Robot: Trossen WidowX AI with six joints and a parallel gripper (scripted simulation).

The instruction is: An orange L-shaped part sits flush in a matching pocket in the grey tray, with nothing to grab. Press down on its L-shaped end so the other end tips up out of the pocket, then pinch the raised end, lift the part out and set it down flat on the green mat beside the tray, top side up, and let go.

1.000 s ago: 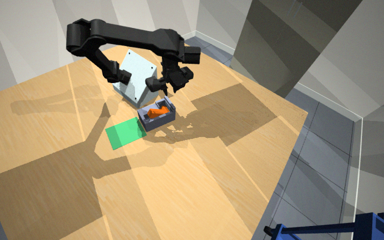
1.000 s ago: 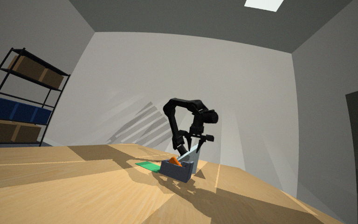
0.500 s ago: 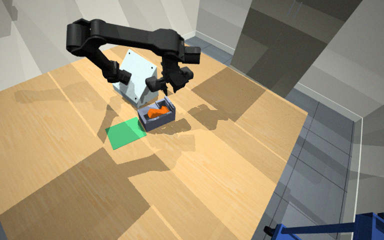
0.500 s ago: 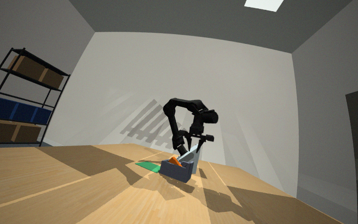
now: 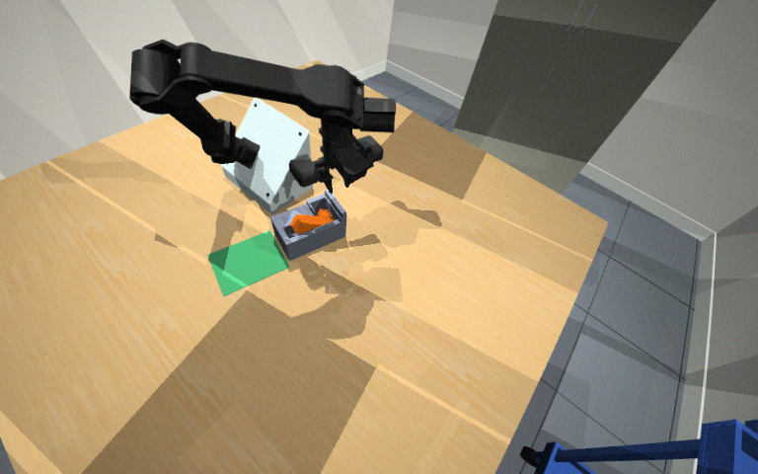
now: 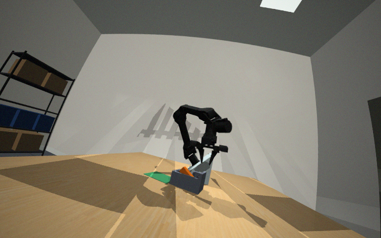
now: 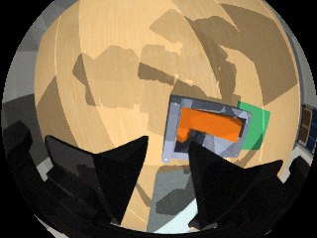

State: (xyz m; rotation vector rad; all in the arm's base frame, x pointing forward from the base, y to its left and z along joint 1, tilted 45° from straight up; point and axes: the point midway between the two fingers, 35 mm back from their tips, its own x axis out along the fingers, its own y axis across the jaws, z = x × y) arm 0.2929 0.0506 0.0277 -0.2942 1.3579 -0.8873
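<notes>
My gripper tip is now 30 mm past the orange L-shaped part, 40 mm to the left of it and 90 mm above it. Round my gripper tip: green mat (90 mm behind, 210 mm to the right, 150 mm below).
</notes>
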